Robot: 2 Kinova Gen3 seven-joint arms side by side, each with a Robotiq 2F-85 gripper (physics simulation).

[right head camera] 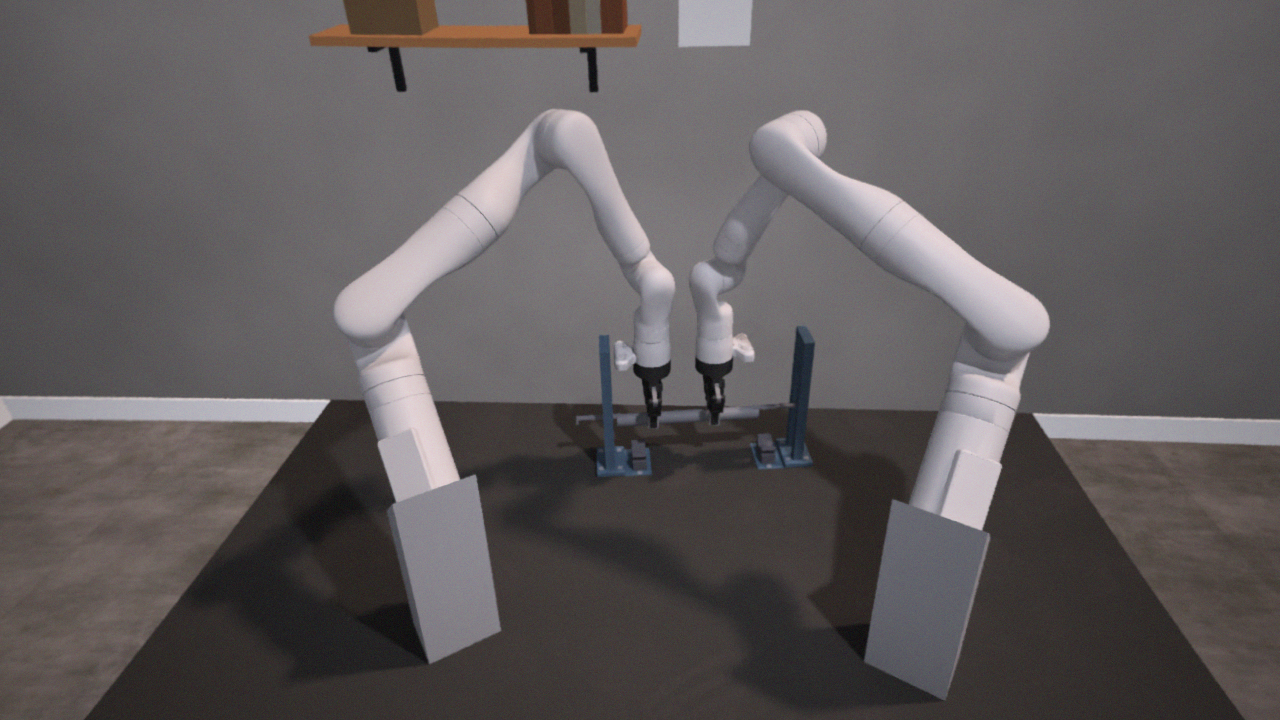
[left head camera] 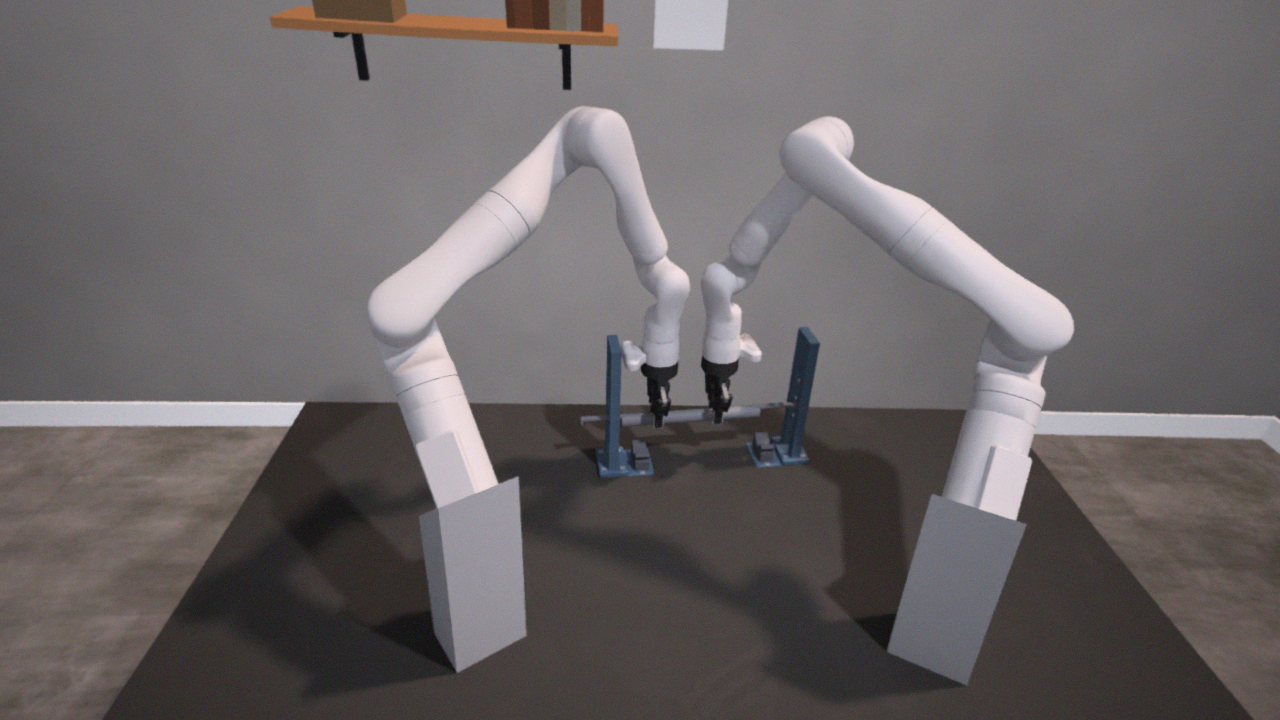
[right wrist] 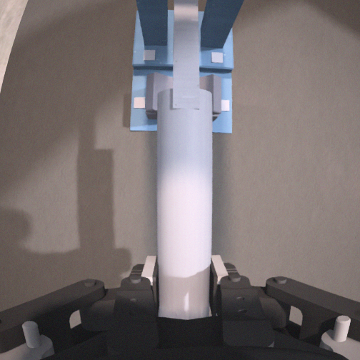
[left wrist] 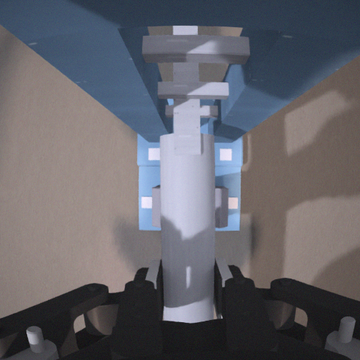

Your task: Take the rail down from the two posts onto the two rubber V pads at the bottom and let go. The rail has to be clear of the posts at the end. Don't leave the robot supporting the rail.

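Frame: origin at the left arm's base, x left, y back, z up, level; metres.
Where they show: left gripper, fingertip midpoint: (right head camera: 652, 423) (left head camera: 656, 423); right gripper, fingertip midpoint: (right head camera: 713, 420) (left head camera: 714, 420); left arm's base, link origin: (left head camera: 467, 496).
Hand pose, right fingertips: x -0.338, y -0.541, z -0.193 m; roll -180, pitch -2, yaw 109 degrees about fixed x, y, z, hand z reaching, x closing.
Each offset is from my right fingertips to the top centre of the thing. Level surfaces: height alone.
The grey rail @[dy +0.017, dx +0.052, dz +0.029 m] (left head camera: 689, 415) (right head camera: 682, 417) (left wrist: 188, 210) (right wrist: 184, 165) hangs roughly level above the pads, between two blue slotted posts. At the left post @[dy +0.059, dx +0.183, dz +0.200 m] (left head camera: 613, 402) (right head camera: 606, 398), its thin end passes through the slot and sticks out beyond. At the right post @[dy -0.045, dx -0.143, dz +0.200 m] (left head camera: 802, 394) (right head camera: 801, 394), its thin end reaches the post. My left gripper (left head camera: 658, 419) (right head camera: 653, 420) (left wrist: 187, 274) and my right gripper (left head camera: 717, 417) (right head camera: 714, 419) (right wrist: 183, 271) are shut on the rail's thick middle. The left V pad @[dy +0.049, dx +0.151, dz -0.057 m] (left head camera: 640, 454) (right head camera: 638, 454) (left wrist: 220, 207) and the right V pad @[dy -0.035, dx -0.112, dz -0.057 m] (left head camera: 762, 446) (right head camera: 766, 448) (right wrist: 152, 95) lie below it, apart from it.
Both posts stand on blue base plates (left head camera: 610, 469) (right head camera: 795, 459) beside the pads on the dark table @[dz -0.100 m] (left head camera: 680, 573) (right head camera: 662, 644). The wrists hang close together between the posts. An orange shelf (left head camera: 447, 28) (right head camera: 483, 38) is on the wall behind.
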